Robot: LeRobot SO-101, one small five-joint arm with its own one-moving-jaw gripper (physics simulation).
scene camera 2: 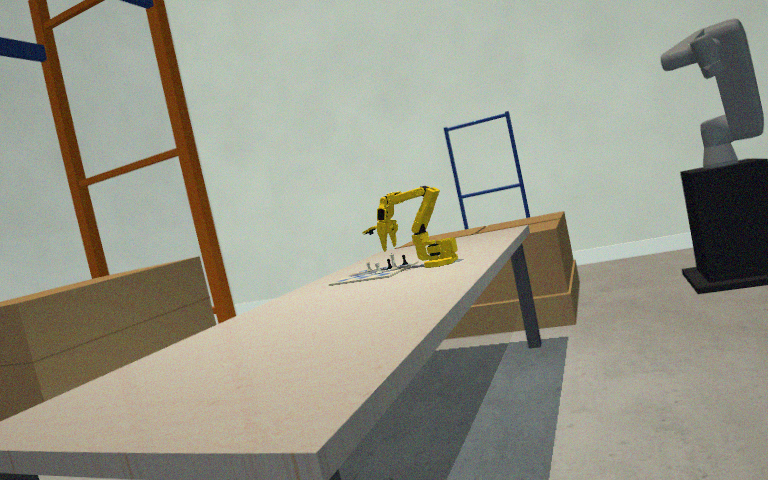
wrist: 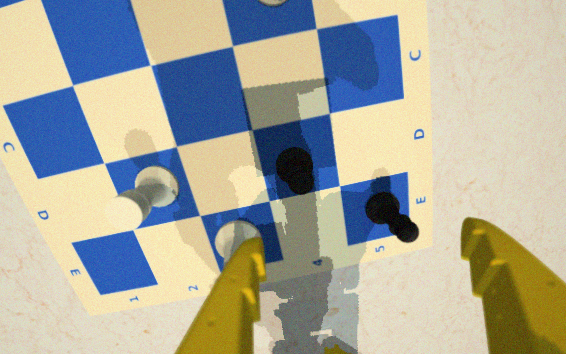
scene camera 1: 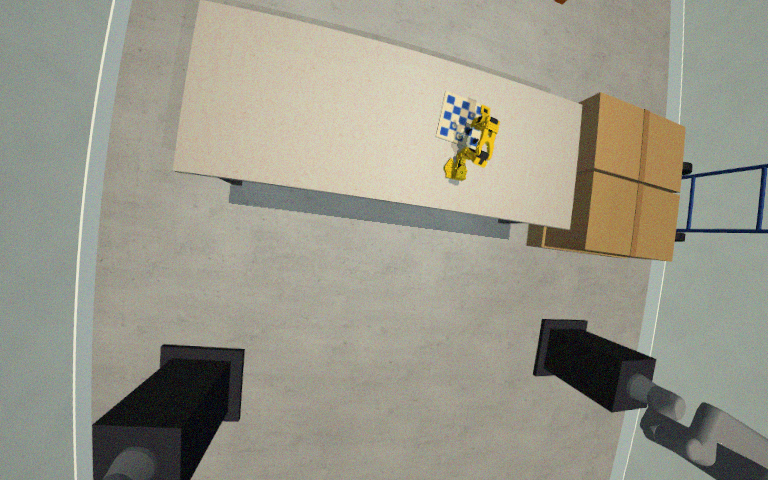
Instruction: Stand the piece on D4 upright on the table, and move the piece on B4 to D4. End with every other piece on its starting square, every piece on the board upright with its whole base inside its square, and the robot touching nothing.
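Seen in the pictures: hand, tool point: (scene camera 2: pixel 385 250) (wrist: pixel 263 252) (scene camera 1: pixel 471 126); arm's base, link origin: (scene camera 2: pixel 435 264) (scene camera 1: pixel 455 165).
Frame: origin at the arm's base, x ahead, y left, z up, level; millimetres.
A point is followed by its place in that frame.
Observation:
My gripper (scene camera 2: pixel 390 248) @(x 163, y -24, z 69 mm) (wrist: pixel 362 232) is open with a V-shaped gap and holds nothing. In scene camera 2 its tips hang above the pieces. The board (scene camera 1: pixel 441 118) @(x 198, y 95, z 6 mm) (wrist: pixel 418 160) @(x 148, y -105, z 6 mm) lies on the table. In the wrist view, the black piece (wrist: pixel 294 165) @(x 172, y -40, z 27 mm) stands upright on D4, in the arm's shadow. The B4 piece is cut off at the top edge; part of its white base (wrist: pixel 272 2) @(x 238, y -52, z 9 mm) shows. A white piece (wrist: pixel 156 187) @(x 180, y 23, z 18 mm) stands on D2, and a black one (wrist: pixel 382 207) @(x 133, y -78, z 14 mm) on E5. The white E3 piece (wrist: pixel 234 235) @(x 143, y 0, z 14 mm) is partly hidden by the left-hand jaw.
The yellow arm's base (scene camera 1: pixel 454 169) @(x -32, y 25, z 49 mm) (scene camera 2: pixel 441 251) @(x -32, y 22, z 39 mm) stands on the table (scene camera 1: pixel 317 101) @(x 157, y 633, z 0 mm) (scene camera 2: pixel 226 362) @(x 166, y 806, z 0 mm) beside the board's E side. Cardboard boxes (scene camera 1: pixel 614 141) stand at the table's right end. A grey arm (scene camera 2: pixel 736 79) on a black pedestal (scene camera 2: pixel 730 220) stands farther off.

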